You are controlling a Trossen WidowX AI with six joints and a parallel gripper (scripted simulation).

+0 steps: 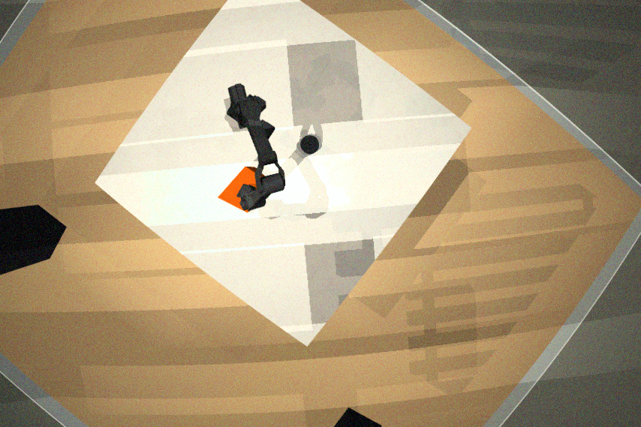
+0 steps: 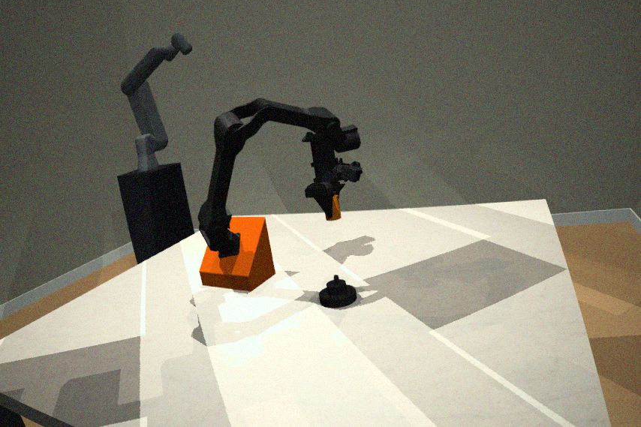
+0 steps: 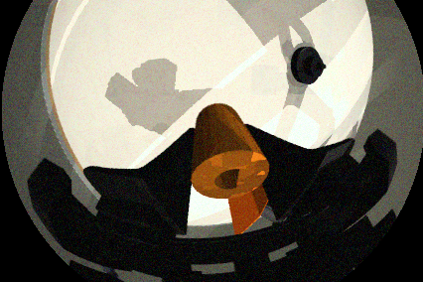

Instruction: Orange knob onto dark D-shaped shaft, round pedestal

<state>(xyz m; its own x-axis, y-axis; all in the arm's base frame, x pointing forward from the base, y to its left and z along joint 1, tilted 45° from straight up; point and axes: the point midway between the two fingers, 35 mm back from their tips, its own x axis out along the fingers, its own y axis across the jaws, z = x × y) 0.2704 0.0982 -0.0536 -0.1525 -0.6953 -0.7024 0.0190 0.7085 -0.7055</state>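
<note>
Right now the round dark pedestal is 22 cm to the right of my gripper tip, 11 cm below it and 6 cm ahead of it. Also, from my gripper tip: orange knob: 2 cm above.
</note>
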